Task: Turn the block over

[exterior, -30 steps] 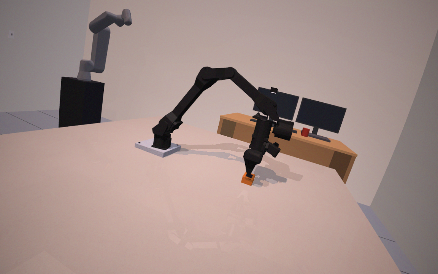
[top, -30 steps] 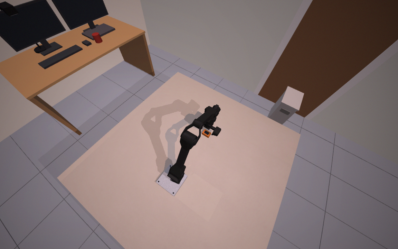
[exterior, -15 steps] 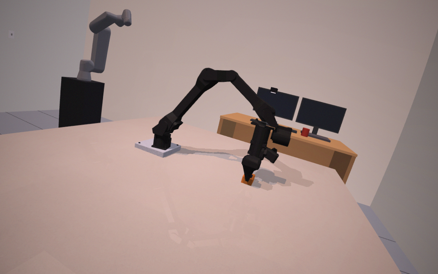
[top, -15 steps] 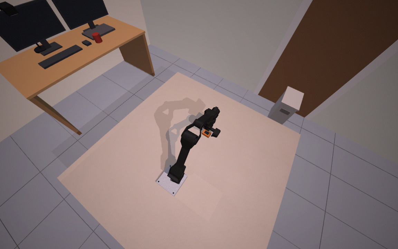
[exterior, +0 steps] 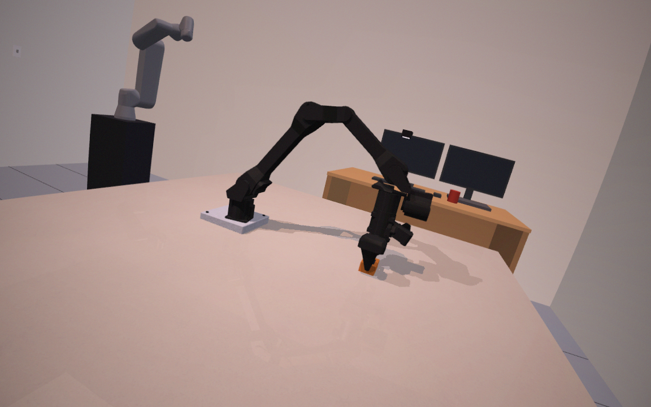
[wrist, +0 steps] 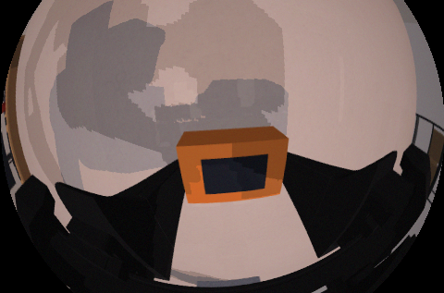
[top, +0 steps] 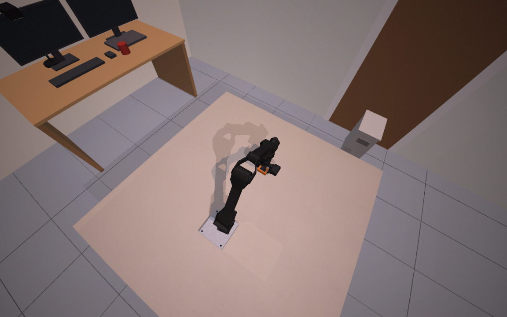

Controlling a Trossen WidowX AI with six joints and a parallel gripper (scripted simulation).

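The orange block lies 1 cm above my gripper tip.
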